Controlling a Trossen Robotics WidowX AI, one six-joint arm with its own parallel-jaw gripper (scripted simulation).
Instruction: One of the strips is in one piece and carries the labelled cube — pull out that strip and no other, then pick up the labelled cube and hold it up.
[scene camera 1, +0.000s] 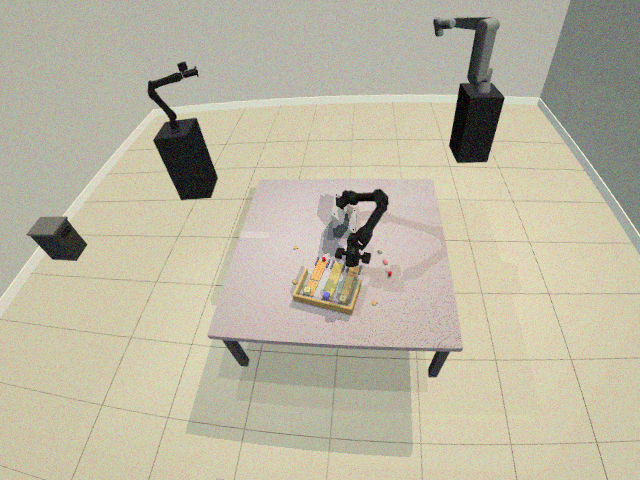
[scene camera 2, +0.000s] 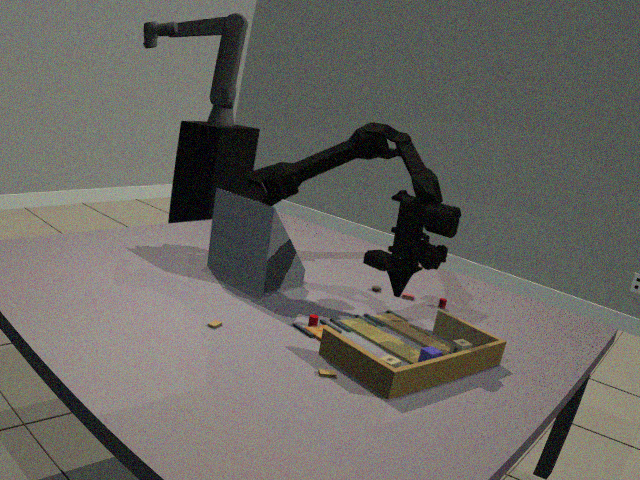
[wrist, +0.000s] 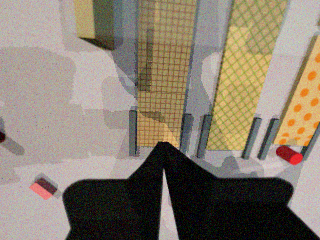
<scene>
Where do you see my gripper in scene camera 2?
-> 396, 296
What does my gripper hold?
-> Nothing.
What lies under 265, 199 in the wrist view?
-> My gripper.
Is my gripper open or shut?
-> Shut.
</scene>
